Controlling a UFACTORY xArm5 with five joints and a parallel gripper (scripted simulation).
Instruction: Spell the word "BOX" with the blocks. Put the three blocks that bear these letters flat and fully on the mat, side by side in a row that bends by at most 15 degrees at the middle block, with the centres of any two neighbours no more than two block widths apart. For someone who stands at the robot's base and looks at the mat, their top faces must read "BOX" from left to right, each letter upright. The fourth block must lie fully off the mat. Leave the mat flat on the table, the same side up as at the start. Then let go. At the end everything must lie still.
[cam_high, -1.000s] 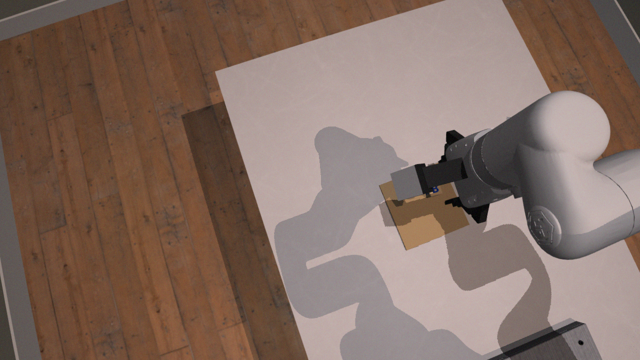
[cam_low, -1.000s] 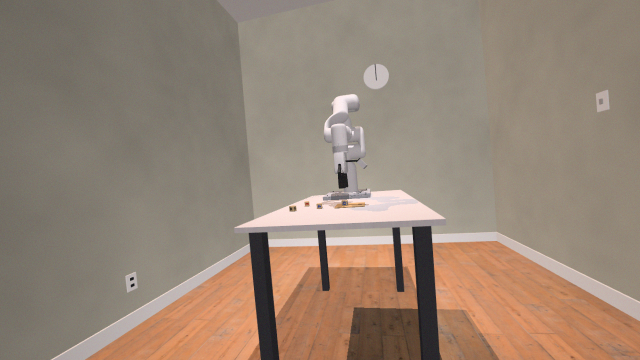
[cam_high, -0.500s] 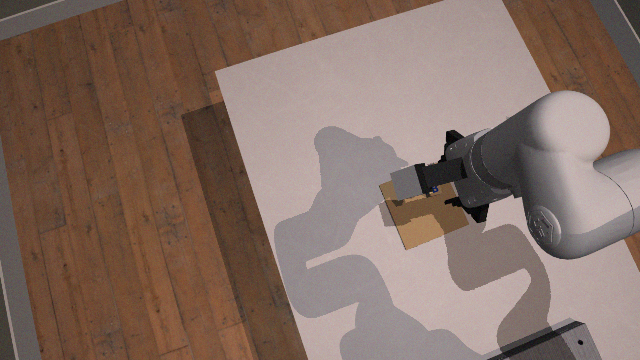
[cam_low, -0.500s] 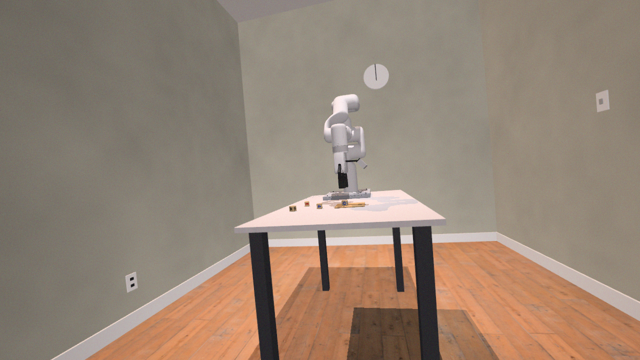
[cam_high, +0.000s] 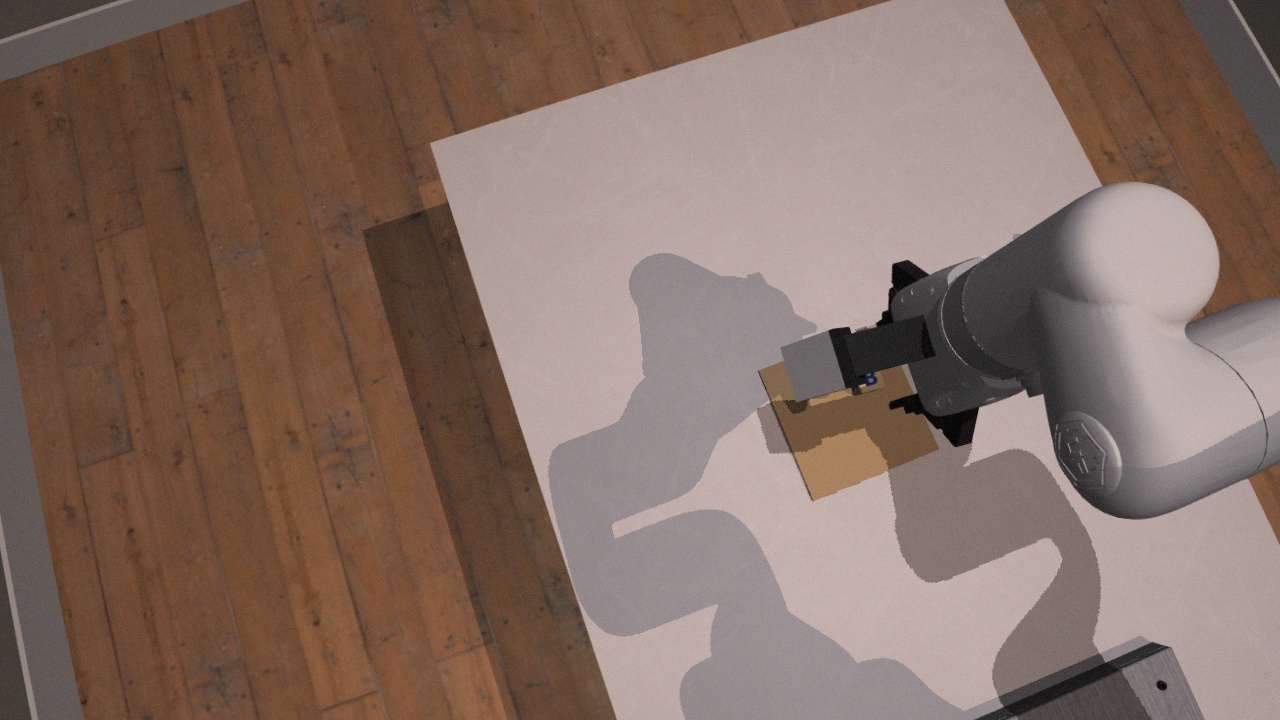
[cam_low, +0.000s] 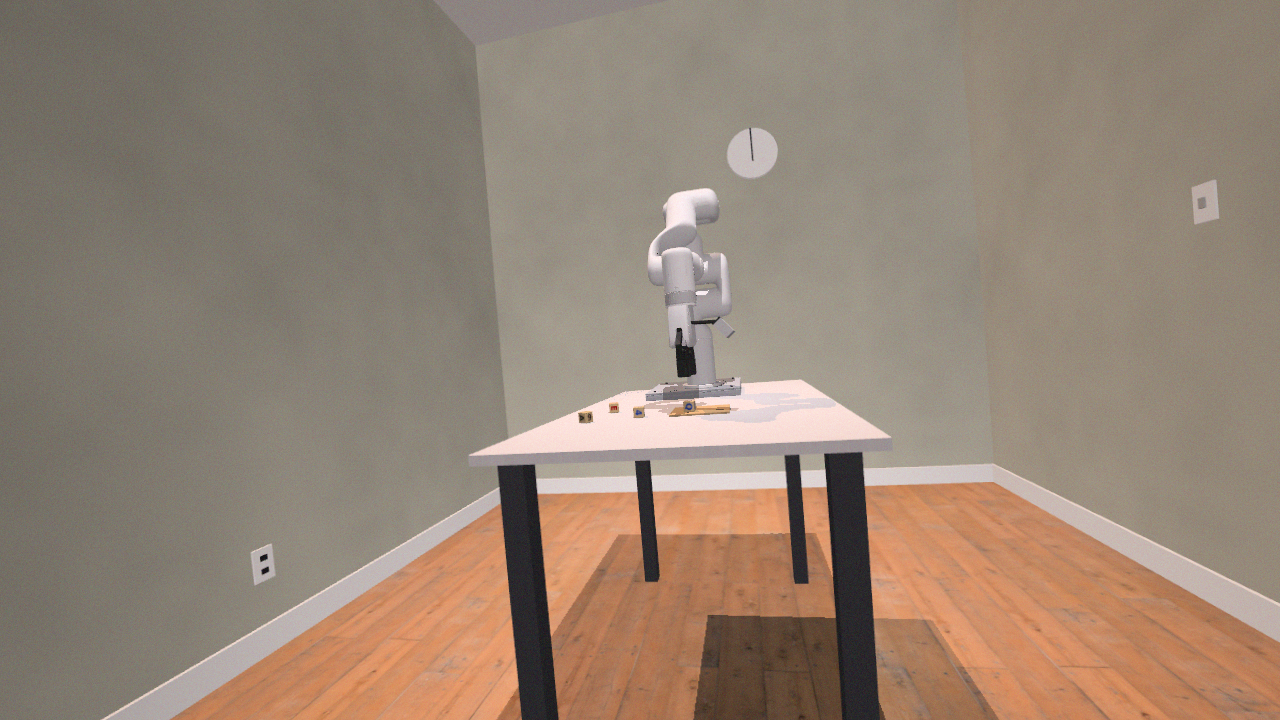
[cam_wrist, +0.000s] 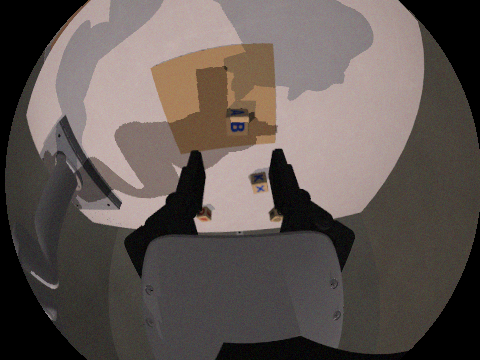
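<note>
Right now the tan mat is 2 cm behind my hand, 2 cm to the left of it and 10 cm below it.
</note>
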